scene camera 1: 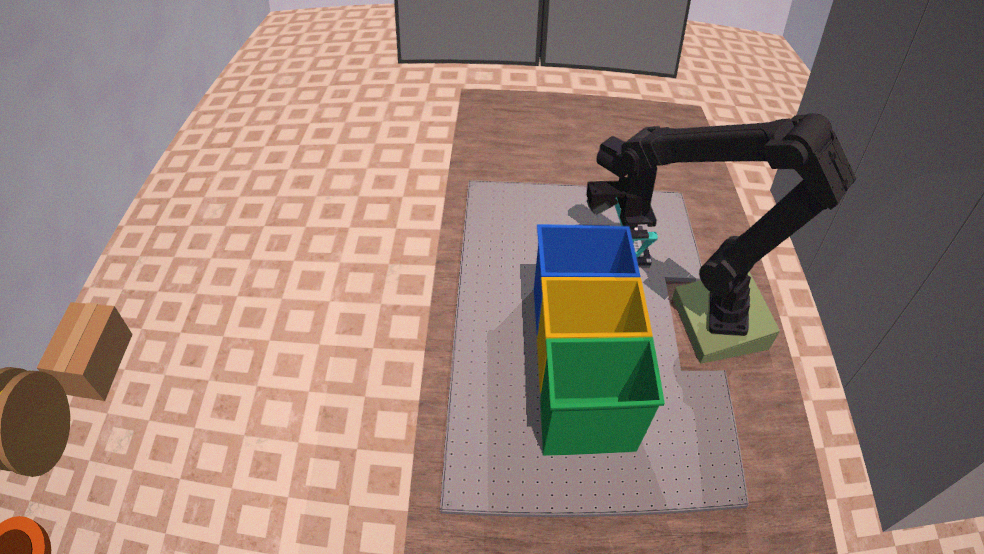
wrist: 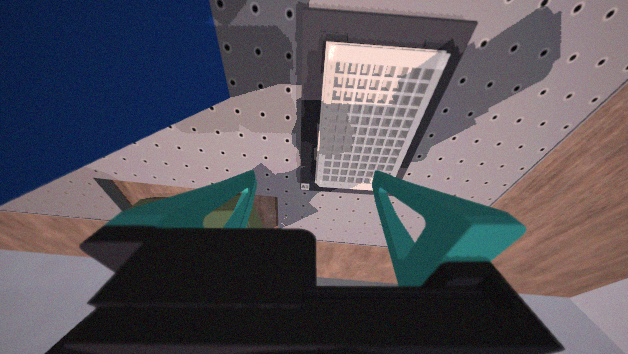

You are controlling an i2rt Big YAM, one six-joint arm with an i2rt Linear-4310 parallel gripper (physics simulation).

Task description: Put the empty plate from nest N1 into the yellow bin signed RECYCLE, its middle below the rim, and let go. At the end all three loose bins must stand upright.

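The white plate, with a grid of square wells, sits in a dark nest in the wrist view; the nest number is not readable. In the scene view it is mostly hidden by the gripper. My gripper is open and empty, its teal fingers above the plate's near end; the left finger is off to the plate's left. The yellow bin stands upright between the upright blue bin and the upright green bin. The RECYCLE sign does not show.
The blue bin is close beside the gripper and nest. The perforated grey board lies under the bins on a brown wooden surface. The arm's olive base block stands right of the yellow bin. Dark panels stand at the far right.
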